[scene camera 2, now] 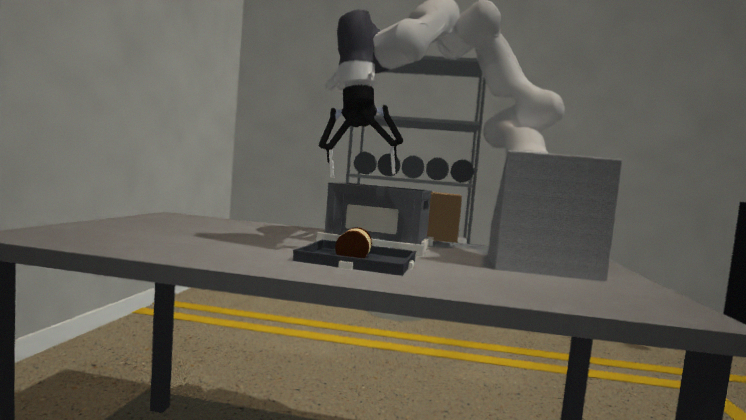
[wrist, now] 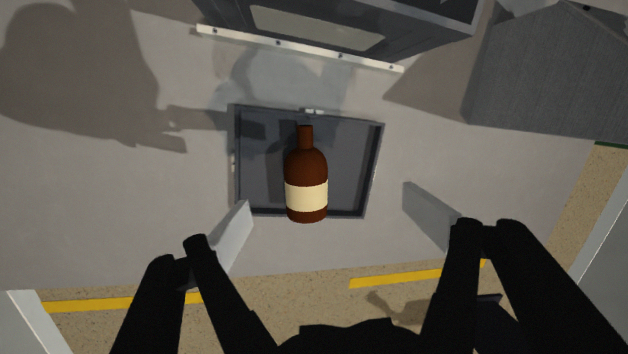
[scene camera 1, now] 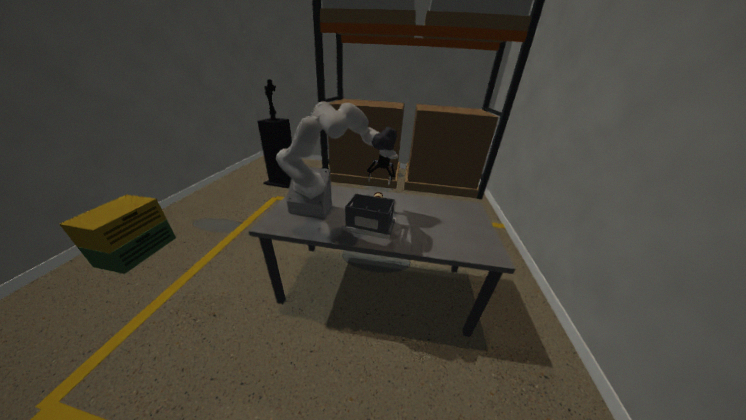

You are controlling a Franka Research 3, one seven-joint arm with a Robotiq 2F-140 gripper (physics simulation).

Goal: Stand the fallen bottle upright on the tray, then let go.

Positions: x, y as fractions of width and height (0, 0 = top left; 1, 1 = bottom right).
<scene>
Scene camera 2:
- brown bottle: 0.48, 0.58
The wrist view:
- my gripper: 0.52, 0.58
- brown bottle: 0.49, 0.47
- pale rail: 0.36, 0.10
</scene>
